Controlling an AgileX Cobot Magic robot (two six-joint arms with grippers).
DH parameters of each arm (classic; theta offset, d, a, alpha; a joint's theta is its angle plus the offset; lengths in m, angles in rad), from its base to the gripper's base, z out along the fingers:
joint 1: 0 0.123 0 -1.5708
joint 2: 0.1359 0 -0.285 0
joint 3: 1.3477 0 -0.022 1.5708
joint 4: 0 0.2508 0 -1.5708
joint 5: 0 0 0.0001 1.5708
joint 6: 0 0.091 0 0
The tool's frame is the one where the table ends.
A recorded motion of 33 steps. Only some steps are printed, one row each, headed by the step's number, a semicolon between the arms.
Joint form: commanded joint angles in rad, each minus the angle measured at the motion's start. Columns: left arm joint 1, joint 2, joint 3, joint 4, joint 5, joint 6; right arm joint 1, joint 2, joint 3, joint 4, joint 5, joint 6.
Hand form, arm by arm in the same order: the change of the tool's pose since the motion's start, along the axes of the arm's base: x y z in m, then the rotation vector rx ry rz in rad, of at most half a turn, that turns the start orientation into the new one. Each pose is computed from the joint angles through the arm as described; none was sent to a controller.
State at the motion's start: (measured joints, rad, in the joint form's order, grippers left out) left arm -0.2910 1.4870 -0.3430 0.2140 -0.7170 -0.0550; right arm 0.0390 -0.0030 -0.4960 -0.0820 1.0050 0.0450
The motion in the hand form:
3: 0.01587 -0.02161 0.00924 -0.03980 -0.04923 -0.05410; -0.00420 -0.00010 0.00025 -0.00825 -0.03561 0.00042
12: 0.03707 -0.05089 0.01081 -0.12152 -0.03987 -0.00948; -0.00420 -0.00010 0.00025 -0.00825 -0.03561 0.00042
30: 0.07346 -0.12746 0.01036 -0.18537 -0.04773 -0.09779; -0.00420 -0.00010 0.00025 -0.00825 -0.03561 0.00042
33: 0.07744 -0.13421 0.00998 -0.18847 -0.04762 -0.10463; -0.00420 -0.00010 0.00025 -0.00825 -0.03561 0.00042
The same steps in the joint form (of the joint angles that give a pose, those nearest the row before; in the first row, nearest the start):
3: -0.0610 0.0490 -0.0830 -0.0060 -0.0280 -0.0150; -0.0040 -0.0290 0.0010 0.0000 -0.0080 -0.0100
12: -0.1660 0.1420 -0.1960 -0.1840 -0.0280 -0.0010; -0.0040 -0.0290 0.0010 0.0000 -0.0080 -0.0100
30: -0.3240 0.3430 -0.4740 -0.2690 0.0060 0.0010; -0.0040 -0.0290 0.0010 0.0000 -0.0080 -0.0100
33: -0.3330 0.3630 -0.5040 -0.2720 0.0140 0.0010; -0.0040 -0.0290 0.0010 0.0000 -0.0080 -0.0100

